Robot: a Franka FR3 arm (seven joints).
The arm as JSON. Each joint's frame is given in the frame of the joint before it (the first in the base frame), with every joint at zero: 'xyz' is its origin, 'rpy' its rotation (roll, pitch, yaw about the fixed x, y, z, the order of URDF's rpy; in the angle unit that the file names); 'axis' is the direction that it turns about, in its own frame. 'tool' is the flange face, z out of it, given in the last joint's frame.
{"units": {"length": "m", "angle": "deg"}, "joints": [
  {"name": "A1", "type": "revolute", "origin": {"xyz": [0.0, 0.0, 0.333], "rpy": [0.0, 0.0, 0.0]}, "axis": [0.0, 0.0, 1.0]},
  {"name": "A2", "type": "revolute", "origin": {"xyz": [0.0, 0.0, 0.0], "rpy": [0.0, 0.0, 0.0]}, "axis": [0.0, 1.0, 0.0]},
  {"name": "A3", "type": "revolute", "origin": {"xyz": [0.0, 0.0, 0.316], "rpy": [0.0, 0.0, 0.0]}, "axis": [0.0, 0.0, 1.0]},
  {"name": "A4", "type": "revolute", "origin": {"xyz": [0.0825, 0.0, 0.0], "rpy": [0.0, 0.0, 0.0]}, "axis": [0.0, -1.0, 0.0]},
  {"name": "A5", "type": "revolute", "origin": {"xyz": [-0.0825, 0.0, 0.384], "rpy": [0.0, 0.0, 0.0]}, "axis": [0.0, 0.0, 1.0]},
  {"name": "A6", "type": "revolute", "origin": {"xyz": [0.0, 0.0, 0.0], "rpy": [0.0, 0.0, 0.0]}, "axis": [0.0, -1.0, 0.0]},
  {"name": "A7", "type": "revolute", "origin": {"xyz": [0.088, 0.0, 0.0], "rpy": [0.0, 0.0, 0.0]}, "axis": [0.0, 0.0, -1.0]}
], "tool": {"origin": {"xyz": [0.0, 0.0, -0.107], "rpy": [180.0, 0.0, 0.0]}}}
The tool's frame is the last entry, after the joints.
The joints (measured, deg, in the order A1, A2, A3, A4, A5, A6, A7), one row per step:
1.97, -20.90, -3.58, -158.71, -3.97, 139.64, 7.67
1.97, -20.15, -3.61, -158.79, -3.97, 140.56, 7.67
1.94, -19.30, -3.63, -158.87, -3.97, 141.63, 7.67
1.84, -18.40, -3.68, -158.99, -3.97, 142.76, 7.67
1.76, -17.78, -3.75, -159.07, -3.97, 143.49, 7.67
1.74, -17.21, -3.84, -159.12, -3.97, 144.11, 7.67
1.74, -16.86, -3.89, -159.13, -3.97, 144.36, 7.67
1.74, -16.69, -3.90, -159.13, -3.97, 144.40, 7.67
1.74, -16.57, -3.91, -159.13, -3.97, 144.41, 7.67
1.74, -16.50, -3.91, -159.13, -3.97, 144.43, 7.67
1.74, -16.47, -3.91, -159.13, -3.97, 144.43, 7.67
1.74, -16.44, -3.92, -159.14, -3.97, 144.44, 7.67
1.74, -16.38, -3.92, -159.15, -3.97, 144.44, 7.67
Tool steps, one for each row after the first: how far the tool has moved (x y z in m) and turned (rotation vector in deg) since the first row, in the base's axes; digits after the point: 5 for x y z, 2 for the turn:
0.00106, -0.00008, -0.00401, 0.01, -0.09, 0.00
0.00229, -0.00029, -0.00844, 0.02, -0.23, -0.03
0.00327, -0.00113, -0.01340, 0.04, -0.34, -0.14
0.00382, -0.00201, -0.01688, 0.06, -0.37, -0.27
0.00434, -0.00265, -0.02000, 0.09, -0.37, -0.36
0.00454, -0.00294, -0.02199, 0.09, -0.26, -0.40
0.00451, -0.00300, -0.02305, 0.09, -0.13, -0.41
0.00446, -0.00306, -0.02383, 0.09, -0.02, -0.42
0.00446, -0.00306, -0.02426, 0.09, 0.03, -0.42
0.00444, -0.00306, -0.02446, 0.09, 0.06, -0.42
0.00438, -0.00312, -0.02471, 0.09, 0.09, -0.43
0.00428, -0.00312, -0.02517, 0.09, 0.16, -0.43

